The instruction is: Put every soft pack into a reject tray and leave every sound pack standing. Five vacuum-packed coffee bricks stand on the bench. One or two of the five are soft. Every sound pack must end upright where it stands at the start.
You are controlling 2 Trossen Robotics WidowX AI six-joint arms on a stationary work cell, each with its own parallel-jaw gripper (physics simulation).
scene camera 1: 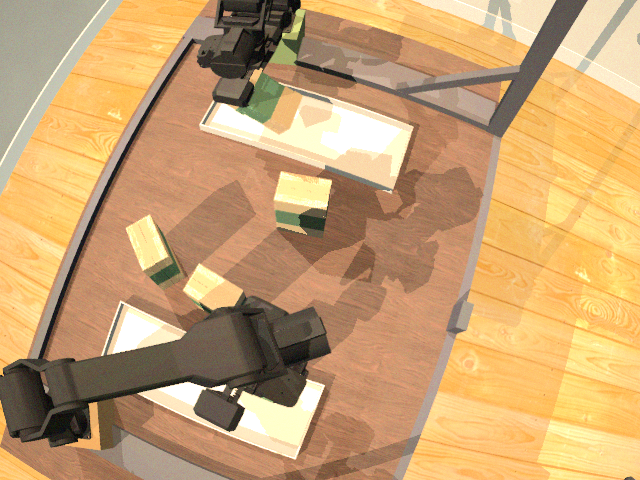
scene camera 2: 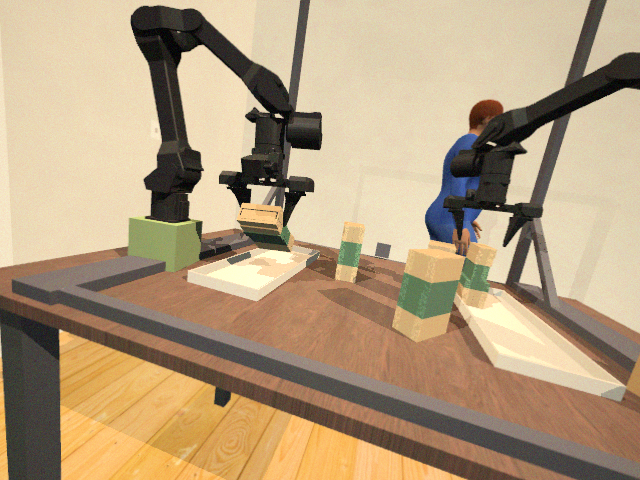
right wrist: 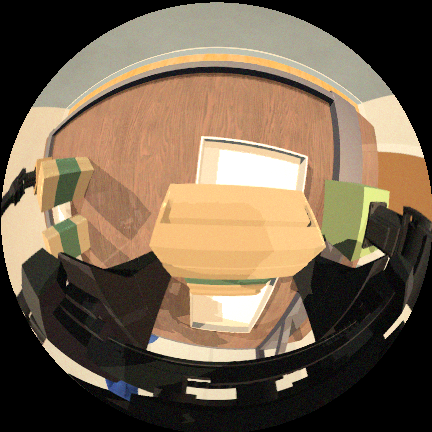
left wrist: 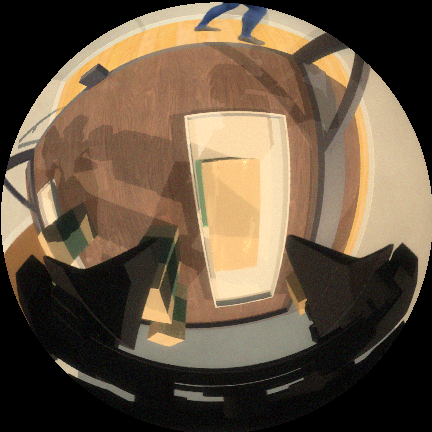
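Where they show: left gripper, fingertip midpoint: (scene camera 2: 481, 243) (left wrist: 224, 243); right gripper, fingertip midpoint: (scene camera 1: 250, 89) (scene camera 2: 265, 223) (right wrist: 234, 251); left arm's base, origin of the base link: (scene camera 1: 75, 420) (right wrist: 34, 177); right arm's base, origin of the base link: (scene camera 1: 278, 22) (scene camera 2: 168, 219) (right wrist: 375, 223) (left wrist: 53, 286).
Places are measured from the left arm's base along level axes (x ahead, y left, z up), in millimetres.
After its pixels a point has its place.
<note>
My right gripper (scene camera 2: 267, 217) @(x 601, y -337, z 36 mm) (right wrist: 234, 251) @(x 601, y -337, z 36 mm) is shut on a tan-and-green pack (scene camera 1: 264, 98) @(x 583, y -363, z 28 mm) (scene camera 2: 261, 222) @(x 606, y -292, z 44 mm) (right wrist: 235, 230) @(x 608, y -309, z 69 mm), held tilted just above the upper tray (scene camera 1: 361, 134) @(x 562, y -548, z -85 mm) (scene camera 2: 232, 288) @(x 640, y -246, z -77 mm) (right wrist: 260, 162) @(x 661, y -281, z -85 mm). My left gripper (scene camera 2: 483, 242) @(x 106, y -327, z 60 mm) (left wrist: 224, 243) @(x 106, y -327, z 60 mm) is open above an upright pack (left wrist: 232, 215) (scene camera 2: 447, 245); that pack's foot is hidden, so I cannot tell its exact place relative to the lower tray (scene camera 1: 131, 330) @(x 185, y -97, z -85 mm) (scene camera 2: 563, 361) @(x 95, y -102, z -85 mm) (left wrist: 237, 132) @(x 29, y -392, z -85 mm). Three more packs stand upright: one (scene camera 1: 302, 201) @(x 366, y -425, z 52 mm) (scene camera 2: 349, 253) @(x 395, y -387, z -16 mm) (left wrist: 70, 230) @(x 360, y -426, z -19 mm) below the upper tray in scene camera 1, one (scene camera 1: 155, 250) @(x 296, y -187, z 51 mm) (scene camera 2: 428, 294) @(x 335, y -128, z -7 mm) farther left, one (scene camera 1: 211, 289) (scene camera 2: 478, 273) near the lower tray.
The left arm (scene camera 1: 139, 364) @(x 86, y -259, z 368 mm) (scene camera 2: 573, 103) @(x 84, y -228, z 342 mm) reaches across the lower tray. A dark frame rail (scene camera 1: 103, 196) @(x 457, y -18, z -81 mm) (scene camera 2: 258, 361) @(x 574, y -45, z -77 mm) edges the bench. The right arm's green base block (scene camera 2: 165, 242) @(x 791, y -331, z -29 mm) (right wrist: 345, 215) @(x 761, y -371, z -25 mm) stands behind the upper tray. A person in blue (scene camera 2: 452, 191) is beyond the bench.
</note>
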